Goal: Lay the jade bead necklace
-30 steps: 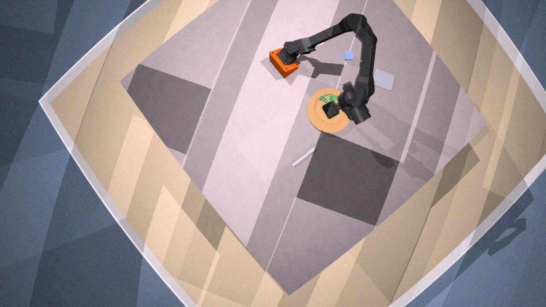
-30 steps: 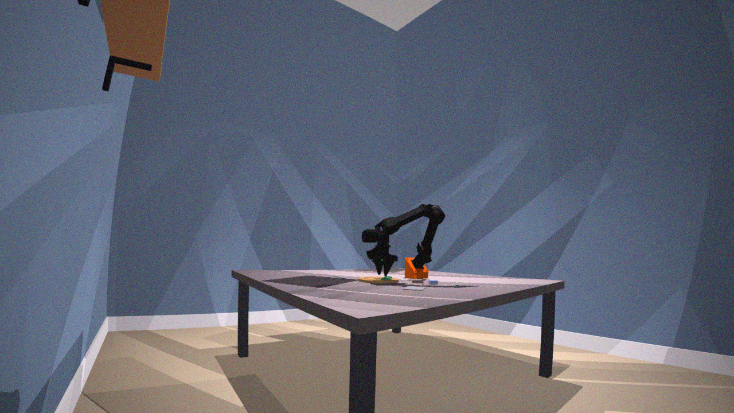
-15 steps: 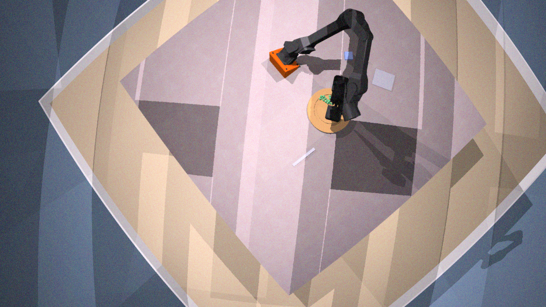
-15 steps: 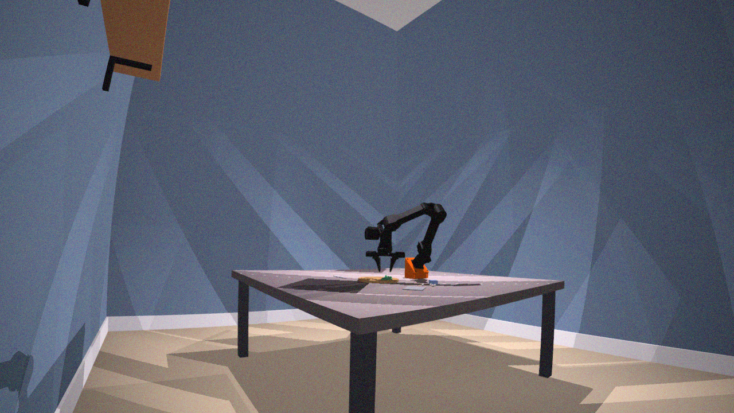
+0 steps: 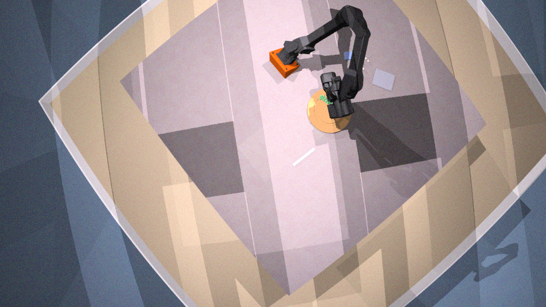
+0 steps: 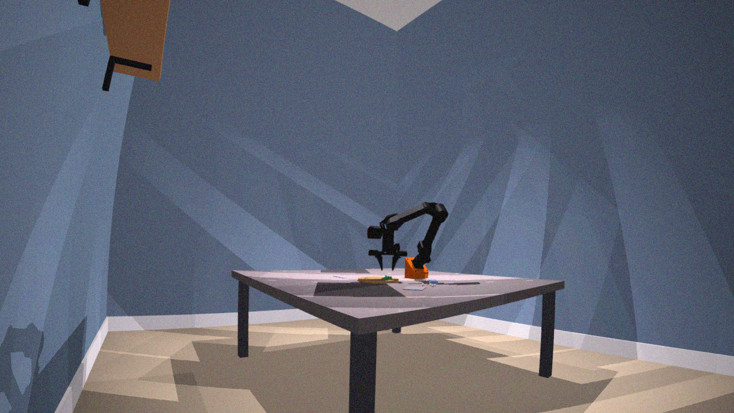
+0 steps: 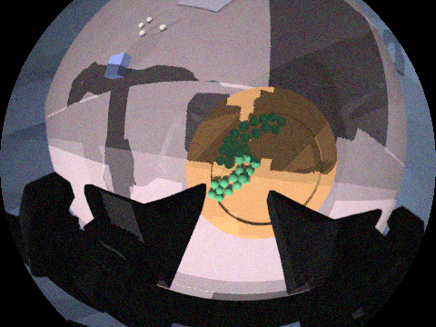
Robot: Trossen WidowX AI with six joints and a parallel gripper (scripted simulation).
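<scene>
My gripper tip is 4 cm short of the round tan bead board, 4 cm above it and 2 cm to the left of it. Round my gripper tip: white strip: 23 cm to the right, 15 cm ahead, 5 cm below; then pale square sheet: 29 cm to the left, 6 cm ahead, 5 cm below; then blue cube: 21 cm to the left, 12 cm behind, 4 cm below.
</scene>
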